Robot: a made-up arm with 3 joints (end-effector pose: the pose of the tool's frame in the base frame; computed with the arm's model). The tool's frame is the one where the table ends. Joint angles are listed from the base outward.
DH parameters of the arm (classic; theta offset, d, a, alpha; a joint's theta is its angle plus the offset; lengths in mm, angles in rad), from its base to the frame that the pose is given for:
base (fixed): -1.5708 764 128 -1.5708
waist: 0 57 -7 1.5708
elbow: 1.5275 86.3 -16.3 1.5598
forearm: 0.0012 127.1 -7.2 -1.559
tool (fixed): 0.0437 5.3 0 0
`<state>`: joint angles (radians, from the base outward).
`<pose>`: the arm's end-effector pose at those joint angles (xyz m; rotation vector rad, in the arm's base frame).
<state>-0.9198 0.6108 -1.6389</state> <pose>0.1164 -0.1169 0.9055 -1.1101 1.7393 -0.3288</pose>
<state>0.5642 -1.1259 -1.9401</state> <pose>-0.0634 -0.2067 0.8237 1.5303 1.9329 -0.2859</pose>
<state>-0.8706 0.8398 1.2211</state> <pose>0.1313 -0.1285 0.8930 -0.2666 -0.7397 1.1589</pose>
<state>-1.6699 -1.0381 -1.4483</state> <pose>-0.0608 -0.0288 0.7966 -0.5410 0.2129 -1.4920</pose>
